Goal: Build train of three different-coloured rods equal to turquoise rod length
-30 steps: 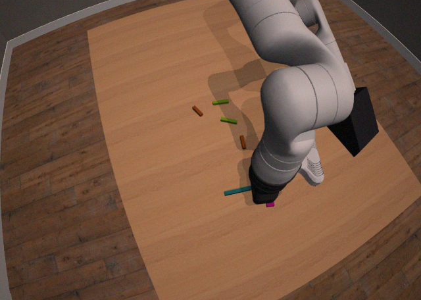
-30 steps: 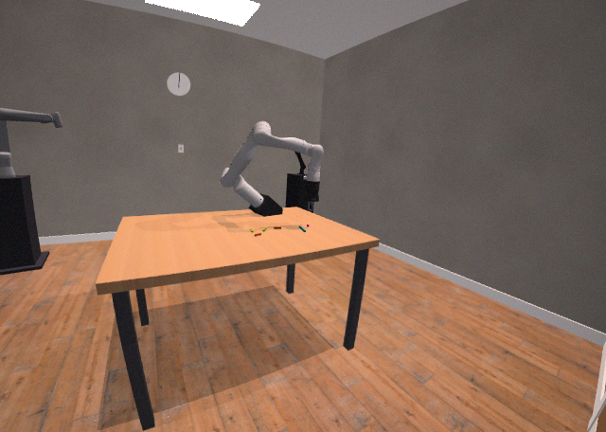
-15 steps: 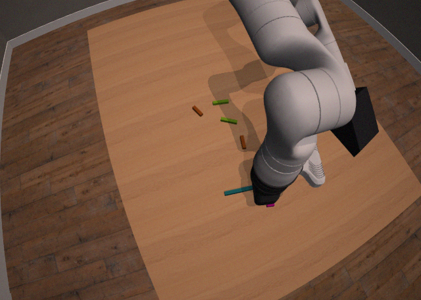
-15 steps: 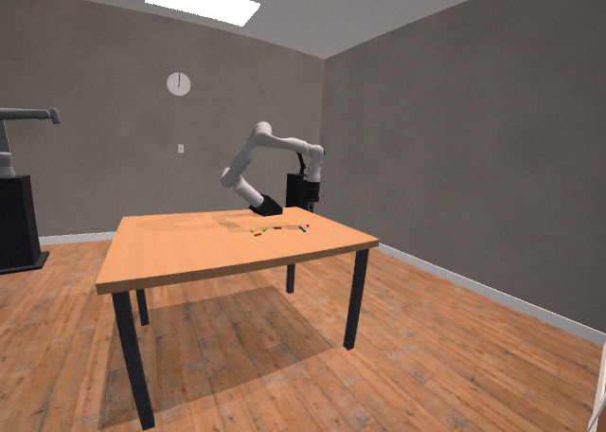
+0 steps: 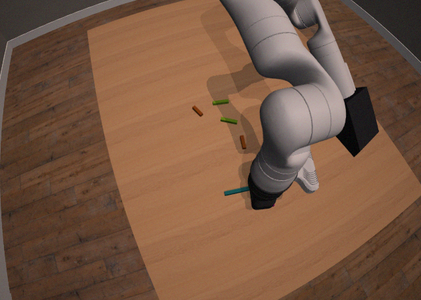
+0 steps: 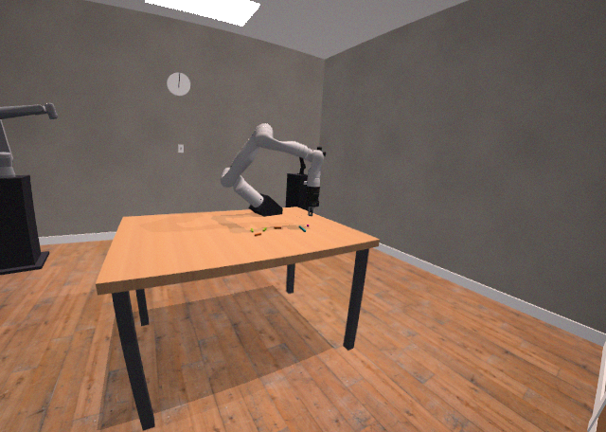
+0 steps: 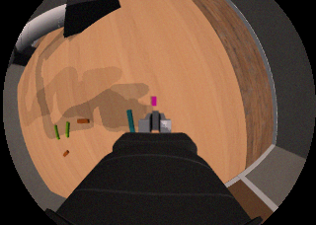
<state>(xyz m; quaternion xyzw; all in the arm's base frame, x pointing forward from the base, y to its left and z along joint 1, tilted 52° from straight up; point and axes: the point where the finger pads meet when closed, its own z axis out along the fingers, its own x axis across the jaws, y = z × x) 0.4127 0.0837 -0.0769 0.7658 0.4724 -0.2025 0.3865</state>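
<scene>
My hand is 90 mm above the magenta rod, 30 mm past it and 10 mm to the right of it. Round my hand: turquoise rod: 90 mm below, 70 mm to the right, 10 mm ahead; then grey rod: 10 mm below.
</scene>
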